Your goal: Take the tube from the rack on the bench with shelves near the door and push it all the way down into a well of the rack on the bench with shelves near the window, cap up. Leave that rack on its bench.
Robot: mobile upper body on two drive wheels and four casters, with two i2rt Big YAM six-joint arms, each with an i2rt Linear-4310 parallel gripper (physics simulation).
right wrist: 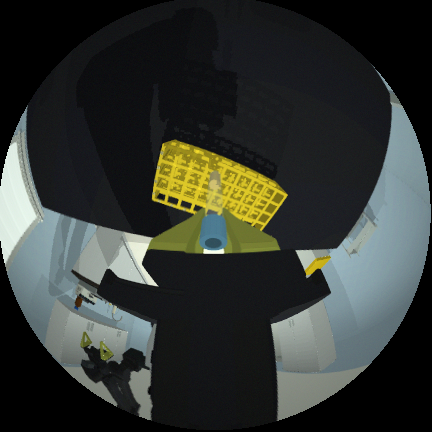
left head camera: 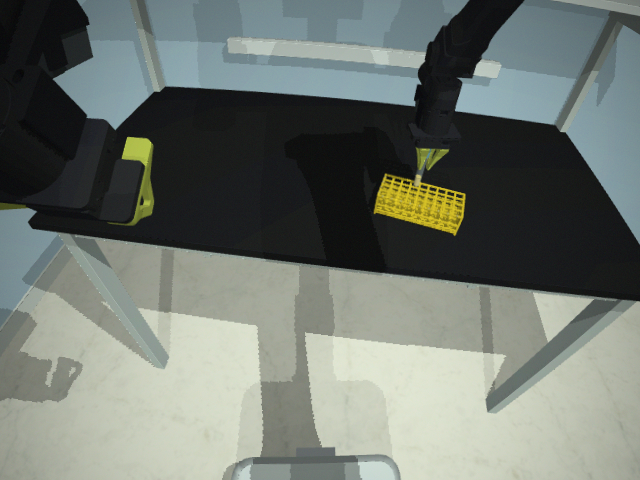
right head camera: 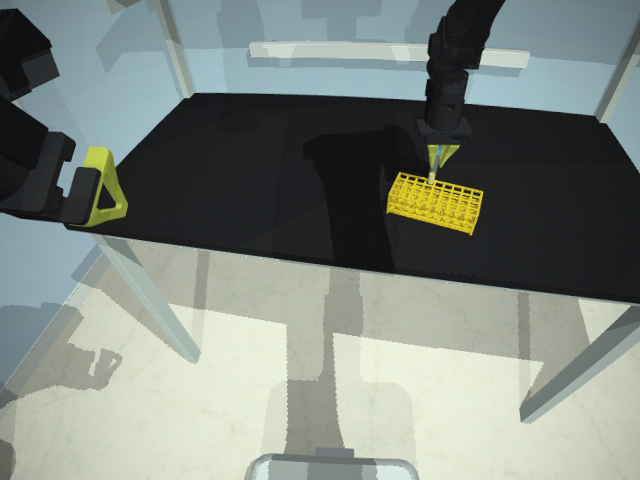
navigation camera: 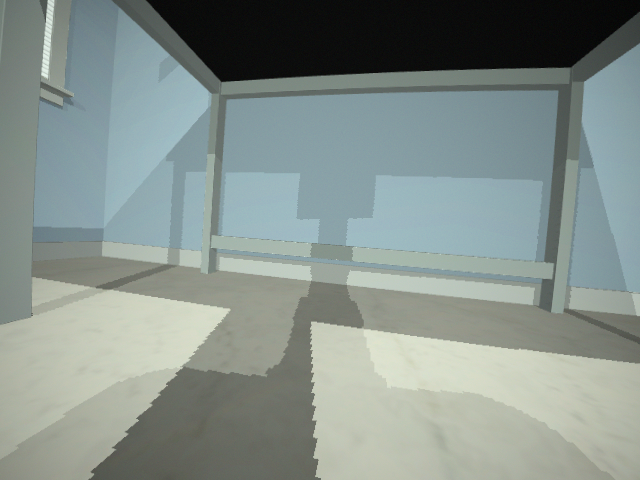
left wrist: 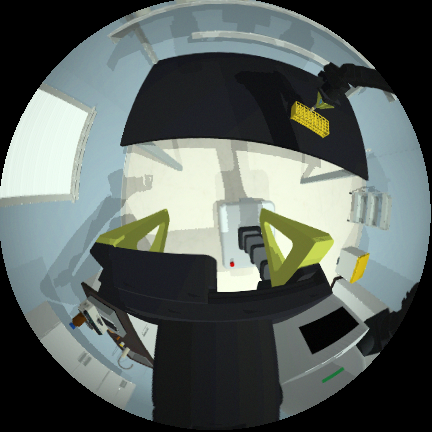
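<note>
My right gripper is shut on the tube, close above the back edge of the yellow rack. The tube is near upright, its blue cap up between the fingers. Its pale lower end meets the rack's top grid at the back row, left of middle; whether it is inside a well, and how deep, I cannot tell. The rack stands on the black bench. My left gripper is open and empty, off the bench's left front.
Pale posts rise at the bench's back corners. Below the bench, a crossbar runs between its rear legs. A window shows at the left of the left wrist view, and a yellow-fronted box at the right.
</note>
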